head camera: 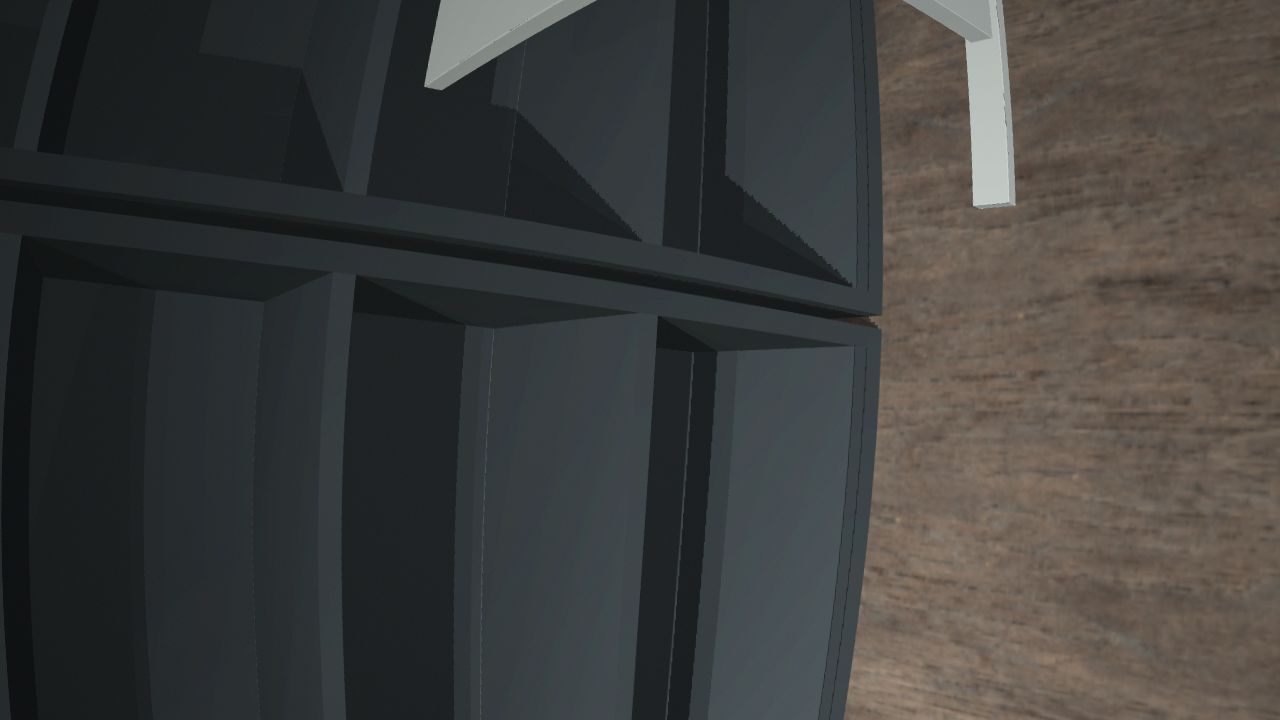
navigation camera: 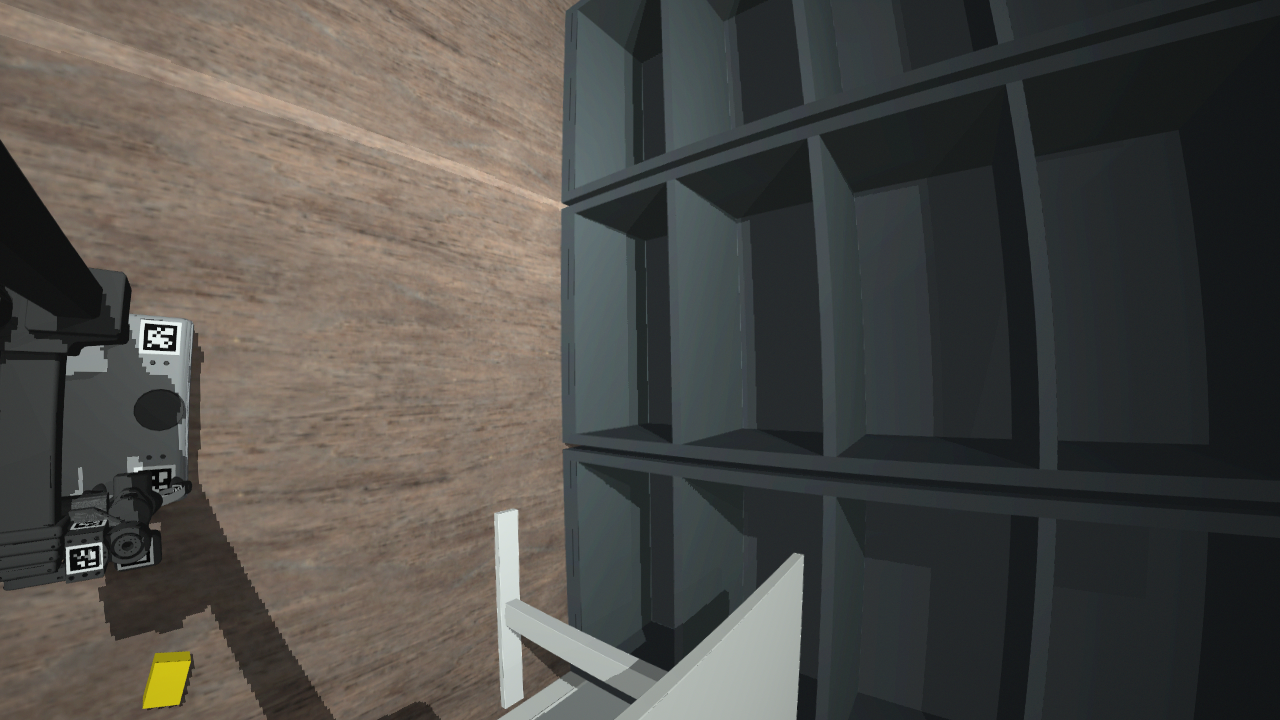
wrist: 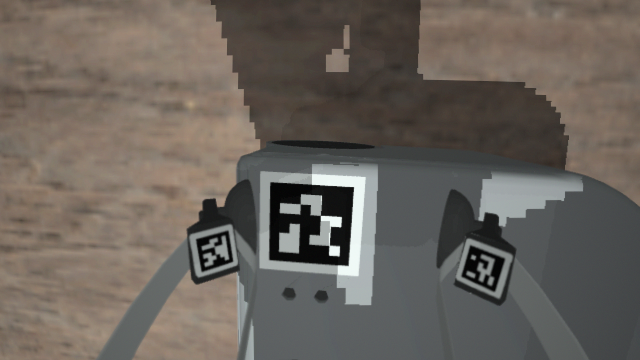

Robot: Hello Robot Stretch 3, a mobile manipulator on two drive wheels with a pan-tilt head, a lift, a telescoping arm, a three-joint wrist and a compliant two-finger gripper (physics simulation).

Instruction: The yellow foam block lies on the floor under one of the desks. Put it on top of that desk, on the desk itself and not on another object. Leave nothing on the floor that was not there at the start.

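Where they show: gripper, fingertip midpoint: (wrist: 346, 211); robot's base, origin of the base link: (navigation camera: 159, 406) (wrist: 319, 290).
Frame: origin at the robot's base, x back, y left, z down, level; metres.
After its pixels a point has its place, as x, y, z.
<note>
The yellow foam block (navigation camera: 167, 682) {-0.001, -0.561, -0.046} lies on the wooden floor at the lower left of the navigation view, beyond the arm and wrist. It does not show in the head or wrist view. A white desk shows in part: its top (head camera: 492, 31) {-0.842, -0.351, -0.950} (navigation camera: 747, 640) {-0.701, -0.388, -0.950} and a leg foot (head camera: 991, 134) {-0.871, -0.494, -0.025} (navigation camera: 507, 573) {-0.870, -0.579, -0.026} are at the upper edge of the head view and the bottom of the navigation view. My gripper (wrist: 346, 211) {0.022, -0.141, -0.164} is open and empty, its fingertips wide apart above my own base, away from the block.
Dark shelf units (head camera: 336, 447) {-1.138, 0.087, -0.968} (navigation camera: 827, 295) {-1.132, 0.280, -0.980} with open compartments stand beside the desk, on the left in the head view and on the right in the navigation view. My base (navigation camera: 98, 402) {0.081, 0.014, -0.160} (wrist: 410, 280) {0.063, -0.100, -0.160} stands on the wooden floor (head camera: 1074, 447) {-0.702, 0.025, -0.001} (navigation camera: 375, 340) {-0.451, 0.172, -0.001} (wrist: 100, 125) {-0.258, -0.177, 0.000}. Shadows of my body fall on the floor.
</note>
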